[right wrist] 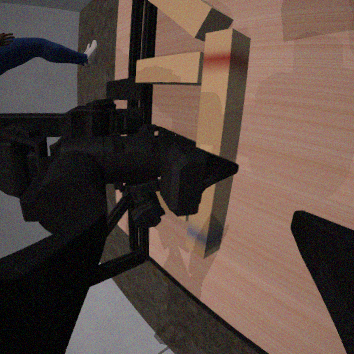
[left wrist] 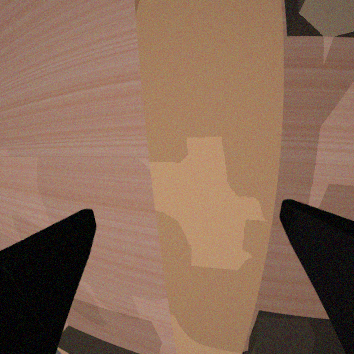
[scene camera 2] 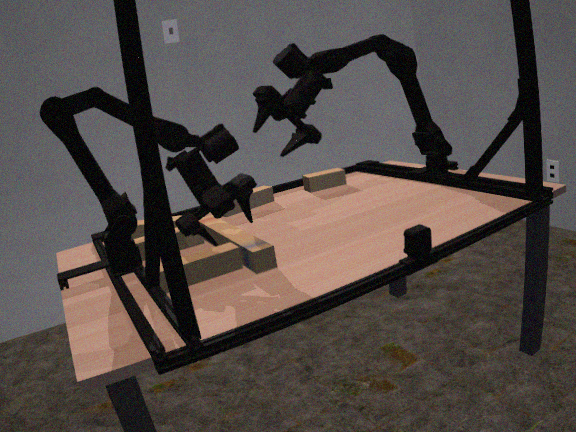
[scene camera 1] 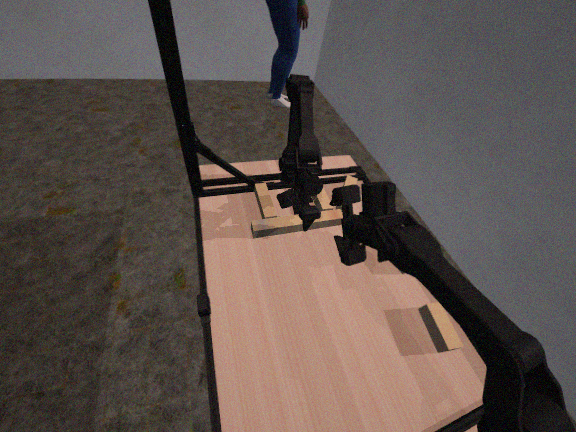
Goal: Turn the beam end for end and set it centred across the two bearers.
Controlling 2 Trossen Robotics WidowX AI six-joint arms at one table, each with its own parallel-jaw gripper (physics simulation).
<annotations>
my left gripper: right wrist; left wrist 188, 214; scene camera 2 235, 235; scene camera 1
my right gripper: right wrist 201, 222; scene camera 2; scene camera 1; not seen in the left wrist view (out of frame)
same spot on my left gripper: [right wrist: 216, 168] = [scene camera 1: 308, 223]
same spot on my right gripper: [scene camera 1: 341, 244] = [scene camera 2: 300, 137]
</annotations>
